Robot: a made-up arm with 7 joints.
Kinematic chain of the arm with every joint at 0, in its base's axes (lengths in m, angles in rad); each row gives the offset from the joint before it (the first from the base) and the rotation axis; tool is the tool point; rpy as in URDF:
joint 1: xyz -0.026 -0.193 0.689 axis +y
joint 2: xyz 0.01 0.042 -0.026 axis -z
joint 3: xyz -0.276 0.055 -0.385 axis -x
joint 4: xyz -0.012 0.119 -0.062 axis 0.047 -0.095 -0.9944
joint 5: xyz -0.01 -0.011 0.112 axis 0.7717 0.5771 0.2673
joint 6: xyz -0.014 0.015 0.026 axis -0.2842 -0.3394 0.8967
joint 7: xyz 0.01 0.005 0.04 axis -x
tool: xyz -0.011 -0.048 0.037 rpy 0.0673 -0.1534 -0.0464
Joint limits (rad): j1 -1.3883..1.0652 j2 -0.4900..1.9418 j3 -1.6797..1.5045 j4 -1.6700..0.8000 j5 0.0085..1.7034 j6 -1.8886..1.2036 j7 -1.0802..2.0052
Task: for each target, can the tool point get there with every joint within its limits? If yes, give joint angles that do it. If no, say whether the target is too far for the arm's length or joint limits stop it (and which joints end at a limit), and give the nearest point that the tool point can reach.
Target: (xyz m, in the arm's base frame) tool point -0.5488 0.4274 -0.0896
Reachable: no: too far | nearest point -0.3770 0.2278 0.1663 | short by 0.367 m
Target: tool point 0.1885 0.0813 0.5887
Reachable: yes | joints -1.0353 1.2694 -0.4295 -1.0615 0.2805 -1.1610 0.4754
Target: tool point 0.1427 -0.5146 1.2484
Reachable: no: joint limits stop it (at a limit: joint 1, joint 2, joint 4) | nearest point 0.3201 -0.0708 0.9548 | short by 0.561 m
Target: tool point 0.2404 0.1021 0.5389
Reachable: yes | joints -1.0064 1.6305 -0.7976 0.0121 0.8748 0.3266 0.1240
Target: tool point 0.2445 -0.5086 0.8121
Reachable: no: joint limits stop it (at a limit: joint 1, joint 2, joint 3, joint 4) | nearest point 0.2228 -0.3528 0.5292 | short by 0.324 m
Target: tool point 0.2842 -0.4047 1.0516
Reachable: no: joint limits stop it (at a limit: joint 1, joint 2, joint 4, joint 5) | nearest point 0.3507 -0.0861 0.9419 | short by 0.343 m
